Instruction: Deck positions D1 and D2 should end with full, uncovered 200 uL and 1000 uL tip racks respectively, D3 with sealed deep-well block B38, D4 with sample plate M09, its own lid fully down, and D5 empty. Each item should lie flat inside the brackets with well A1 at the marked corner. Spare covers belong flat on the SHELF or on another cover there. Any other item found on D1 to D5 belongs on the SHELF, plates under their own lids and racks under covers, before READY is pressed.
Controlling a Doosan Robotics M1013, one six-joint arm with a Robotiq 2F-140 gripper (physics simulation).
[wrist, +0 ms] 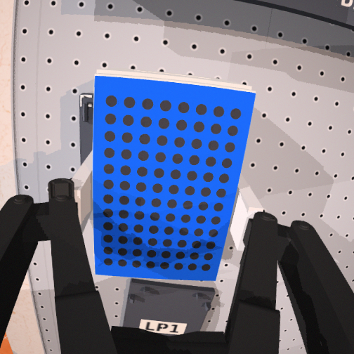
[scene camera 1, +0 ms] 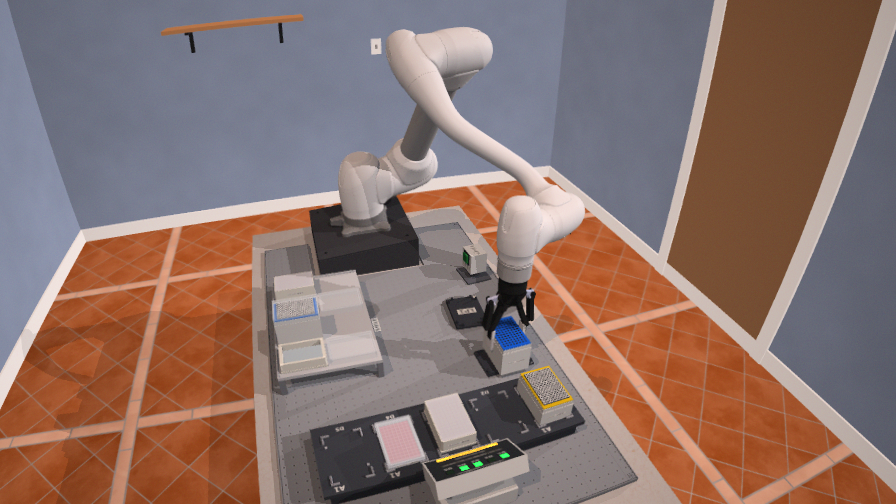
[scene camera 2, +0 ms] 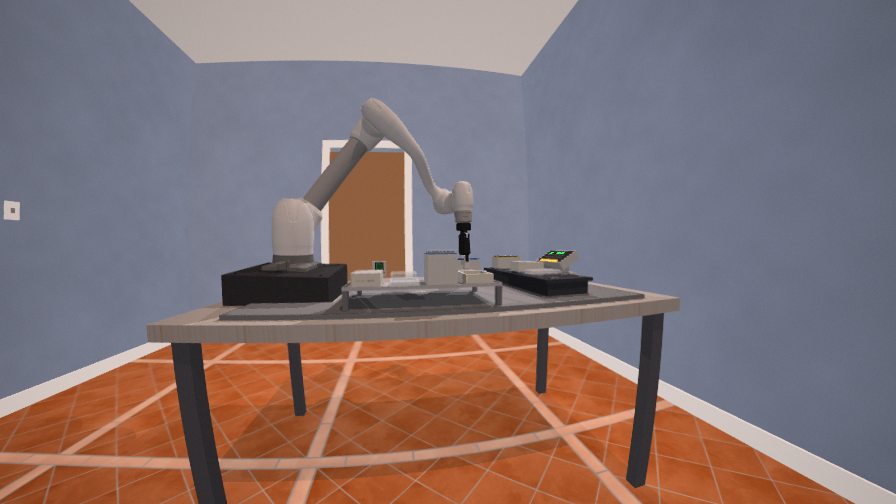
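Observation:
My gripper [scene camera 1: 508, 332] [scene camera 2: 465, 260] [wrist: 162, 174] is shut on a tall blue-topped rack [scene camera 1: 512, 357] [wrist: 165, 165], whose top shows dark holes and no tips. The rack is upright over the dark LP1 stand [scene camera 1: 483, 365] [wrist: 170, 305]; whether its base touches is unclear. A yellow-rimmed rack [scene camera 1: 547, 388] full of tips stands at D1. D2 shows bare brackets. A white block [scene camera 1: 449, 421] sits at D3. A pink plate [scene camera 1: 399, 440] lies at D4. D5 shows bare brackets. A tall blue-rimmed rack [scene camera 1: 296, 322] [scene camera 2: 441, 268] full of tips stands on the SHELF [scene camera 2: 498, 294].
The SHELF also bears a white box [scene camera 1: 293, 286] [scene camera 2: 366, 278], a cream tray-like item [scene camera 1: 302, 355] [scene camera 2: 476, 277] and low clear pieces. A black unit [scene camera 1: 452, 319] lies beside the held rack. A small display [scene camera 1: 476, 260] stands behind it. The control panel [scene camera 1: 477, 479] stands before D3.

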